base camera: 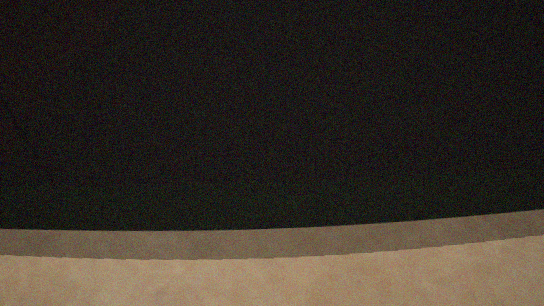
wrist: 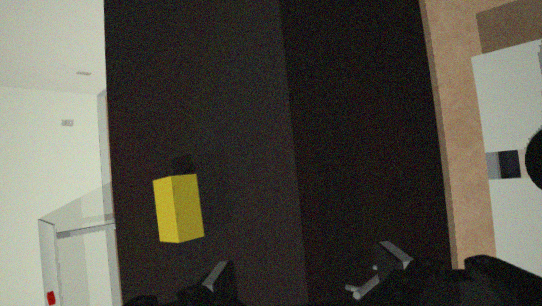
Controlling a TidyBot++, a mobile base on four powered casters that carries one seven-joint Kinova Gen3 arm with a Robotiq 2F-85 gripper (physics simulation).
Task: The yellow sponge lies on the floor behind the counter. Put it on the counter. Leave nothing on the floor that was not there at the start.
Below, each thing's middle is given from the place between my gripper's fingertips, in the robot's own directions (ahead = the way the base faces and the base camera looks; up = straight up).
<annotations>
Right now the yellow sponge (wrist: 179, 217) is 35 cm ahead of my hand, 1 cm to the right of it and 12 cm below it.
</annotations>
